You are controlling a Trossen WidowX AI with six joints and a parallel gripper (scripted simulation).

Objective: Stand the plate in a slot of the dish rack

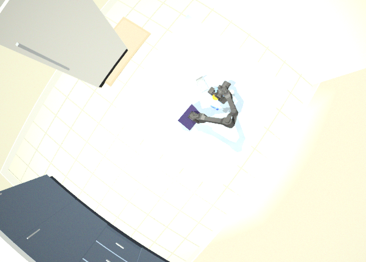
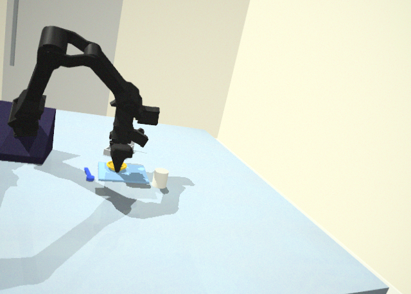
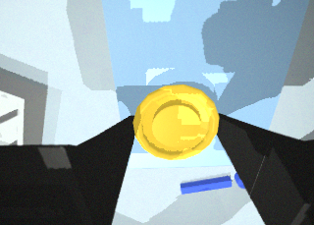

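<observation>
My gripper tip is 2 cm to the left of the light blue mat, 2 cm short of it and 1 cm above it. The rest, counted from my gripper tip: blue spoon (9 cm behind, 5 cm to the right); then yellow plate (1 cm above); then cream cup (11 cm to the right, 11 cm ahead, 2 cm above).
</observation>
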